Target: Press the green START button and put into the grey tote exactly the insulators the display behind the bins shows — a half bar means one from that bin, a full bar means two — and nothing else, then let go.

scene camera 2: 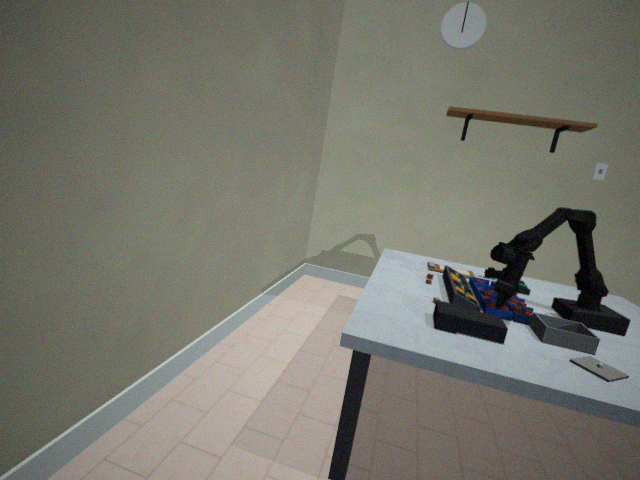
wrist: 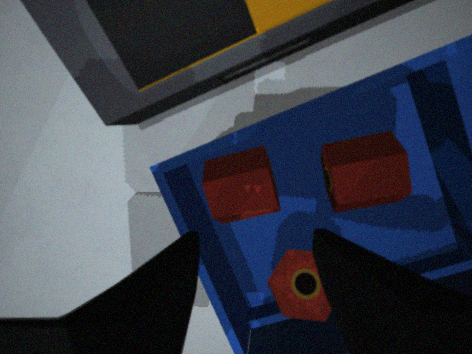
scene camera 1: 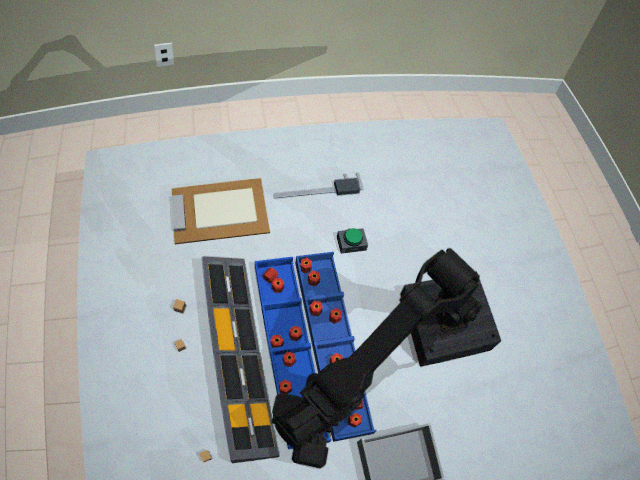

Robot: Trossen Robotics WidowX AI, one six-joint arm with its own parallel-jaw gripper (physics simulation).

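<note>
My gripper (scene camera 2: 502,302) (wrist: 256,241) is part-open and empty, above the end bin (wrist: 300,120) of the display-side row. In that bin two red insulators (wrist: 241,185) (wrist: 367,172) lie on their sides; a third insulator (wrist: 299,297) stands upright near my right finger, partly hidden. The arm hides this bin in scene camera 1. The display (scene camera 1: 240,353) (scene camera 2: 459,286) shows one full bar in its second block from the far end and two half bars in the nearest block. The green button (scene camera 1: 353,236) stands beyond the bins. The grey tote (scene camera 1: 398,457) (scene camera 2: 563,338) shows no insulators in its visible part.
Insulators stand or lie in the other blue bins (scene camera 1: 325,330). A clipboard (scene camera 1: 224,209) and a caliper (scene camera 1: 347,186) lie beyond. Several small brown cubes (scene camera 1: 179,305) lie behind the display. A black box (scene camera 2: 467,322) and a flat plate (scene camera 2: 599,368) are near the table's front edge.
</note>
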